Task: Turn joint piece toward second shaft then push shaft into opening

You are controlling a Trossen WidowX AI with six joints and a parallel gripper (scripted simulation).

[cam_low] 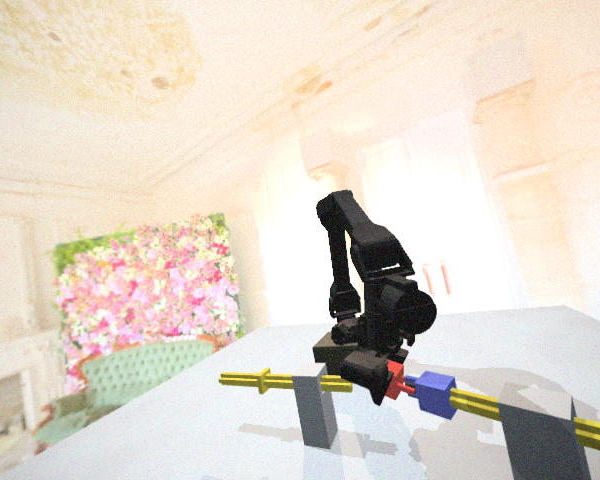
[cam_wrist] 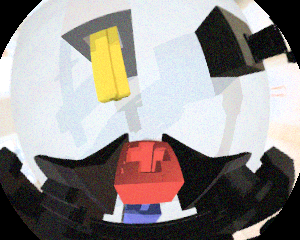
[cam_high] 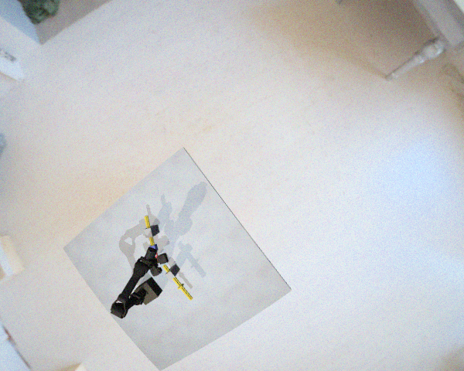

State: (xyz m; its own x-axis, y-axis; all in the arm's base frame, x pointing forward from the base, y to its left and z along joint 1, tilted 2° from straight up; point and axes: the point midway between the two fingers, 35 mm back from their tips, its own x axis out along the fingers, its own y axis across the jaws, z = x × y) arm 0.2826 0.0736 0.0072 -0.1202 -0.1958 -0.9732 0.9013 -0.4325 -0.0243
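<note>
My gripper tip is now 1 cm short of the red square joint piece, 2 cm to the right of it and 4 cm below it.
</note>
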